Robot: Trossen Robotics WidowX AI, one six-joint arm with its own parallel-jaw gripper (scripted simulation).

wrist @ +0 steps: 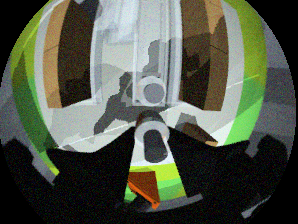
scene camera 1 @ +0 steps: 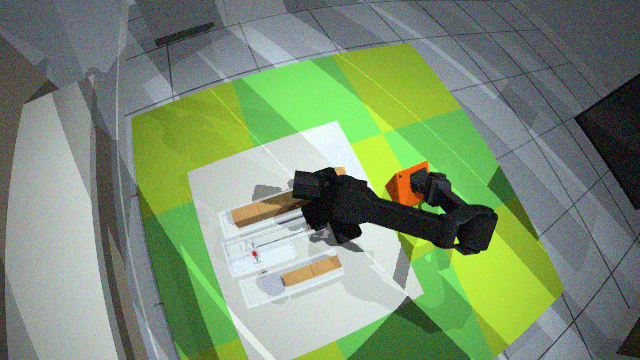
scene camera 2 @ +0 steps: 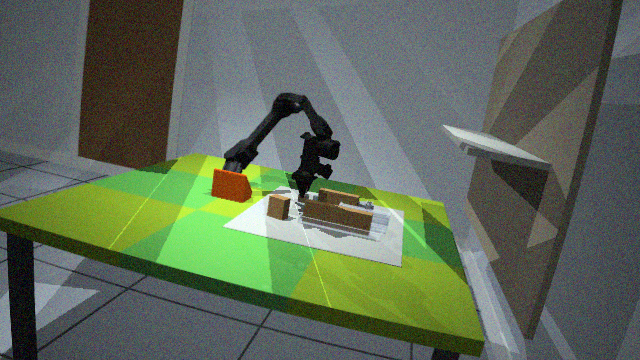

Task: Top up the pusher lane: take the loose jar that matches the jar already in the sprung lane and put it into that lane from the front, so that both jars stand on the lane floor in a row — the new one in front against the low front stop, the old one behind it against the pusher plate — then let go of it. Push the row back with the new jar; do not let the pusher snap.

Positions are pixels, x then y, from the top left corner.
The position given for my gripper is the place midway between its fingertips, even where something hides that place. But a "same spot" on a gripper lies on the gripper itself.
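Labels:
In the wrist view I see my gripper, and it shows in scene camera 1 [331, 213] as well. Scene camera 2 has my gripper too. One spot on my gripper is the same in both of these: [wrist: 97, 180] is the same spot as [scene camera 2: 313, 177].

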